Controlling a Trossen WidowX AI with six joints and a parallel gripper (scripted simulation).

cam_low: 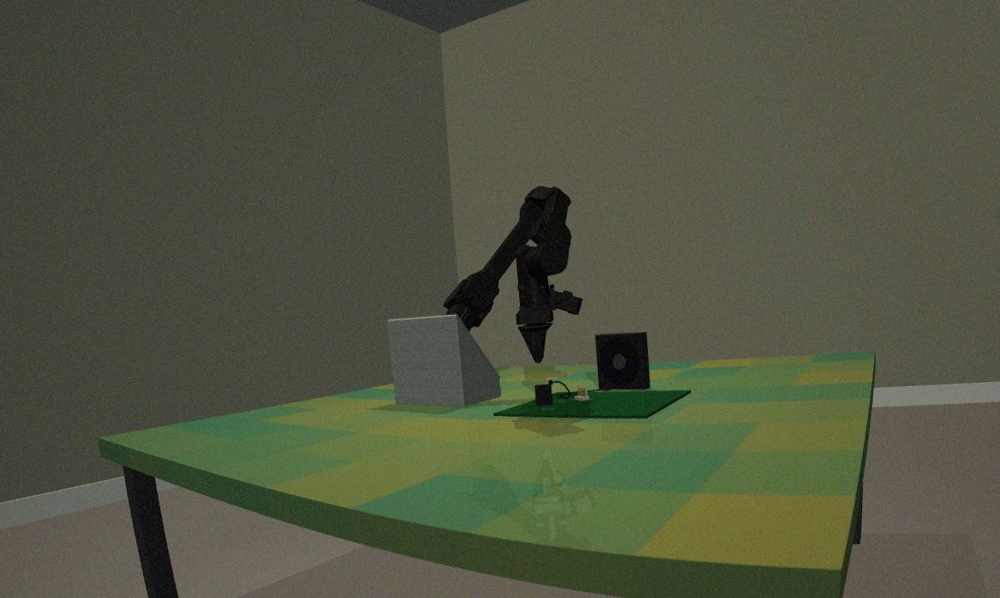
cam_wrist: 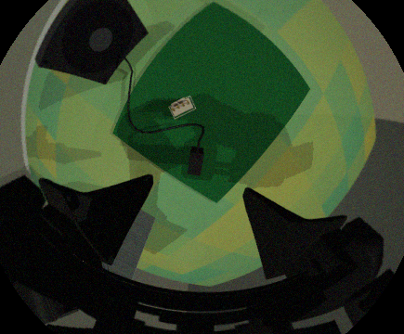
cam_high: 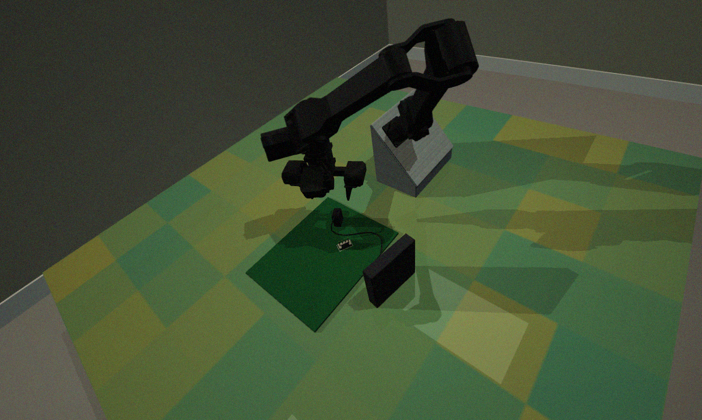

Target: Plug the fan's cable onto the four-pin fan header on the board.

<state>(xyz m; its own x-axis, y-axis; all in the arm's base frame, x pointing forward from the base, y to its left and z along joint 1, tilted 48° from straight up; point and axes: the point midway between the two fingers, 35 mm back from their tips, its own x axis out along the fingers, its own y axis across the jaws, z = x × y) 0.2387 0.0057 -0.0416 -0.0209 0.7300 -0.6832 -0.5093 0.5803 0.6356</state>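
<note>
My gripper tip is now 1 cm to the right of the black plug and 7 cm above it. From my gripper tip the other things lie so: black fan 6 cm ahead, 22 cm to the left, 3 cm below; then dark green board 10 cm ahead, 4 cm to the left, 10 cm below.
</note>
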